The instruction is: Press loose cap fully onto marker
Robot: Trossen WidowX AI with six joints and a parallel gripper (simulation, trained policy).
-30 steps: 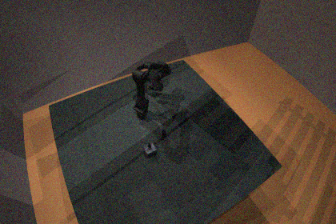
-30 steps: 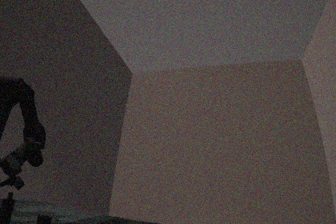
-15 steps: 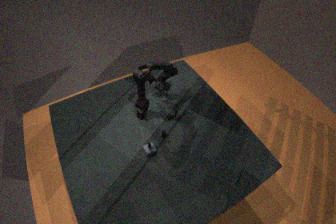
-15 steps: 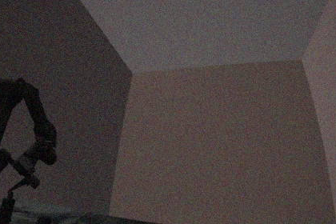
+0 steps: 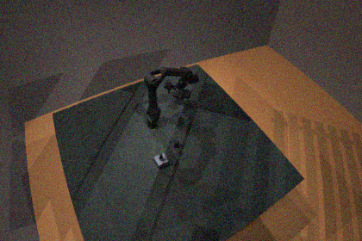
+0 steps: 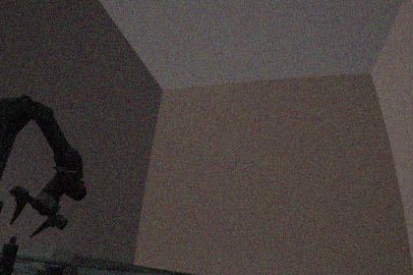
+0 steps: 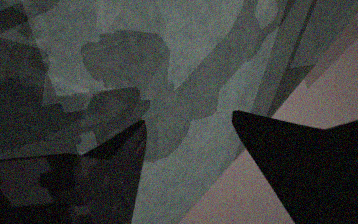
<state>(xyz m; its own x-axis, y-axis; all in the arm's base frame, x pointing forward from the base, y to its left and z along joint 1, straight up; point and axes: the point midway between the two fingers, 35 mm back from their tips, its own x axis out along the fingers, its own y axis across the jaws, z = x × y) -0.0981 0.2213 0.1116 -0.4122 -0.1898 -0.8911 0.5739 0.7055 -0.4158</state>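
Now: the dark marker cap 34 cm ahead of my gripper tip, 16 cm to the right of it and 6 cm below it.
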